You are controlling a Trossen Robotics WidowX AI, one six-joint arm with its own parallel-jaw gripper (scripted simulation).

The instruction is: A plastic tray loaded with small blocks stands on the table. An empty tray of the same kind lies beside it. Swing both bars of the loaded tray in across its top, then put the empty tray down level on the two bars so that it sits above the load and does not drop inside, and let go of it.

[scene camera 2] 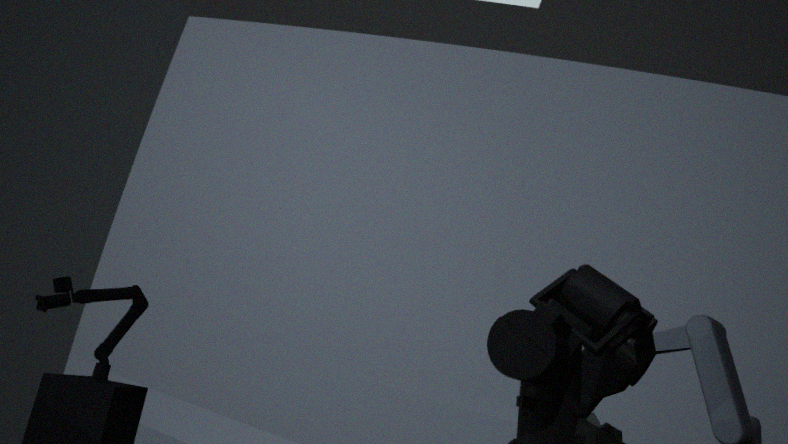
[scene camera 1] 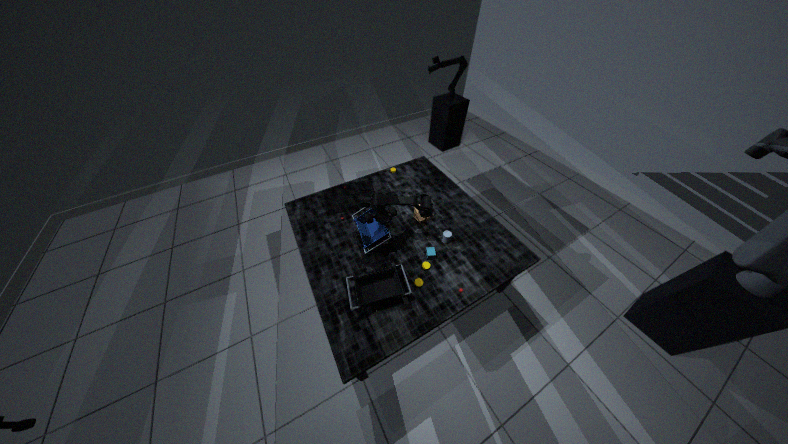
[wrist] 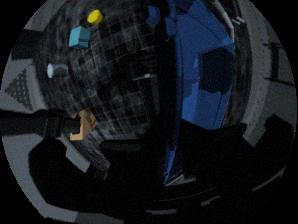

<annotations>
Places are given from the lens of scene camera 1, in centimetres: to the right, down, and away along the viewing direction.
blue tray (scene camera 1: 373,233): -13, 7, 138
</annotations>
